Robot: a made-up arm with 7 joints. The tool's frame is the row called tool.
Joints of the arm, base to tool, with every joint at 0 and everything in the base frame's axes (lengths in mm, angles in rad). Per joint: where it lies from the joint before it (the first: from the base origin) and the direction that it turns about. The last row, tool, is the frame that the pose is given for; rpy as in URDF.
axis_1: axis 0 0.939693 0.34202 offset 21.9 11.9 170.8
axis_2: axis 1 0 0 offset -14.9 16.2 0.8
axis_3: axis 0 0 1 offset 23 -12.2 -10
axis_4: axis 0 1 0 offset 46.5 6.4 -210.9
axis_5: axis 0 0 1 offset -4.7 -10.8 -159.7
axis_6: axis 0 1 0 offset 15.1 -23.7 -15.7
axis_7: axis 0 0 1 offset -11.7 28.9 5.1
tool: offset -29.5 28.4 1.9 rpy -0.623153 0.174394 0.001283
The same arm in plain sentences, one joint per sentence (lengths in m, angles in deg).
The arm has seven revolute joints in a row. What follows holds with every joint at zero, and every direction is one of the base frame's.
The first joint lies 0.0219 m along +x and 0.0119 m along +y and 0.1708 m along +z from the base frame's origin and rotates about the direction (0, 0.9397, 0.342).
The second joint lies 0.0149 m along -x and 0.0162 m along +y and 0.0008 m along +z from the first joint and rotates about +x.
The third joint lies 0.023 m along +x and 0.0122 m along -y and 0.01 m along -z from the second joint and rotates about +z.
The fourth joint lies 0.0465 m along +x and 0.0064 m along +y and 0.2109 m along -z from the third joint and rotates about +y.
The fifth joint lies 0.0047 m along -x and 0.0108 m along -y and 0.1597 m along -z from the fourth joint and rotates about +z.
The sixth joint lies 0.0151 m along +x and 0.0237 m along -y and 0.0157 m along -z from the fifth joint and rotates about +y.
The seventh joint lies 0.0117 m along -x and 0.0289 m along +y and 0.0051 m along +z from the sixth joint and rotates about +z.
The tool frame, which is the frame that the pose is given for, lies 0.0295 m along -x and 0.0284 m along +y and 0.0019 m along +z from the seventh joint; its axes are the base frame's turned by roll -35.7, pitch 9.99 and yaw 0.07 deg (as in URDF: about the fixed x, then y, then z).

